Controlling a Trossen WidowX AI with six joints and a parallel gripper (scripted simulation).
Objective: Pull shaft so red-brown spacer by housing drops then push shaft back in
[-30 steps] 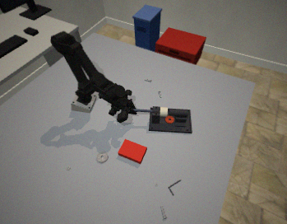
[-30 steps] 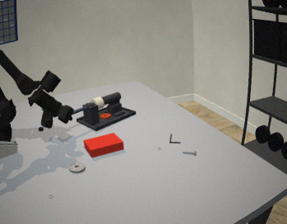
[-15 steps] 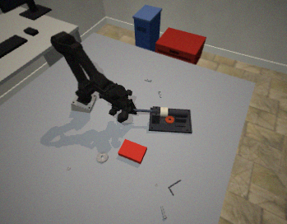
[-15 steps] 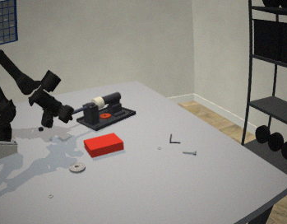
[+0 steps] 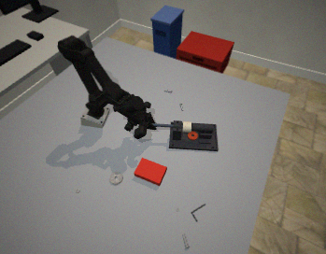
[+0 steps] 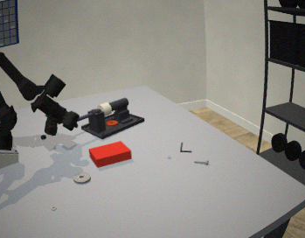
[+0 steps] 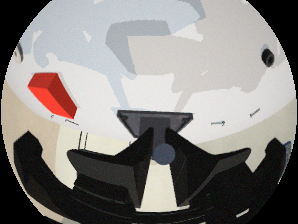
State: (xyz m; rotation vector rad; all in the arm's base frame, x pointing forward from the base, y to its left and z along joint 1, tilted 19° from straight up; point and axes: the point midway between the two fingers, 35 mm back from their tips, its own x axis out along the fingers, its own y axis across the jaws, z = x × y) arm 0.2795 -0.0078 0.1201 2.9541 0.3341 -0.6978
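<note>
The shaft lies 9 cm ahead of my hand and 2 cm to the left of it. Round my hand: red-brown spacer (20 cm ahead, 5 cm to the left, 7 cm below); then fixture (20 cm ahead, 5 cm to the left, 3 cm below); then cream spacer (17 cm ahead, 4 cm to the left).
</note>
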